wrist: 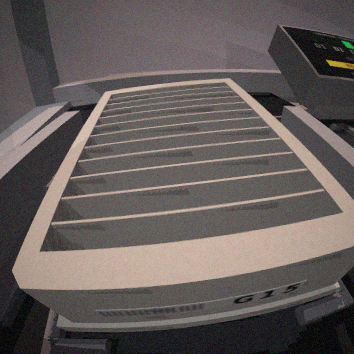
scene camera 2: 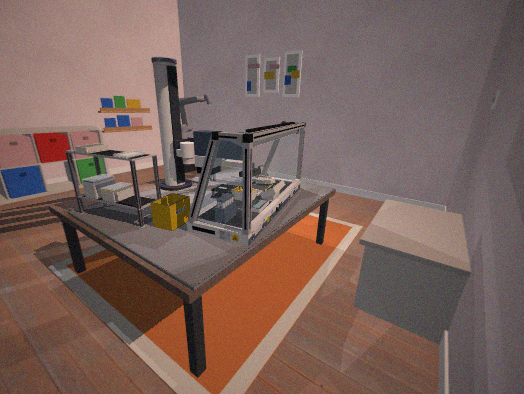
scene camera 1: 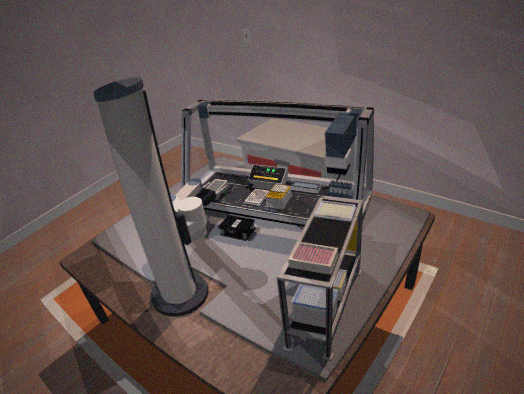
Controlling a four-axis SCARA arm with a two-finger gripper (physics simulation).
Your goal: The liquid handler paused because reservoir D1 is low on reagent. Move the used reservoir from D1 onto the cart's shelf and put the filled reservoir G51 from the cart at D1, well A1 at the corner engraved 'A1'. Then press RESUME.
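Frame: origin at the arm's base, x ahead, y left, z up, level; centimetres.
Seen in the pictures: gripper, fingertip midpoint: (wrist: 179,122) (scene camera 2: 267,180) (scene camera 1: 218,185); arm's base at its link origin: (scene camera 2: 175,185) (scene camera 1: 179,294).
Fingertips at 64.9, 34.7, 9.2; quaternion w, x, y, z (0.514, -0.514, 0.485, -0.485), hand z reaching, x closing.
Note:
Offsets run from my fingertips to a thing's middle, as dx, dy, dz. "*": to the spot under its first point.
The used reservoir, labelled G15 {-2.1, -0.1, -0.7} (scene camera 1: 218,187) (wrist: 195,265), is a pale trough with grey slots at the left of the liquid handler's deck. My gripper (scene camera 1: 216,188) (wrist: 179,122) is shut on it, one finger along each long side. It is upright and low over its deck place; any gap beneath is hard to see. On the cart {-40.1, -90.4, +9.9} (scene camera 1: 304,281) (scene camera 2: 137,192), a reservoir with pink-red strips {-52.7, -93.6, +28.7} (scene camera 1: 313,255) (scene camera 2: 91,149) stands at the near end of the top shelf; its label is unreadable. The tilted display {* +17.0, -22.1, +3.6} (scene camera 1: 268,174) (wrist: 311,50) shows green lights and a yellow bar; the D1 light looks dark.
A gantry frame (scene camera 1: 275,107) (scene camera 2: 275,130) with a dark blue head {* +5.1, -72.4, +39.7} (scene camera 1: 340,136) spans the deck. A yellow-topped box {+6.0, -36.4, +0.3} (scene camera 1: 278,196) and a pale plate {+3.3, -24.2, -2.2} (scene camera 1: 256,196) stand mid-deck. A black device {-19.3, -29.1, -5.1} (scene camera 1: 237,226) lies before it. A pale yellow plate {-27.6, -87.1, +27.8} (scene camera 1: 337,209) is on the cart's far end.

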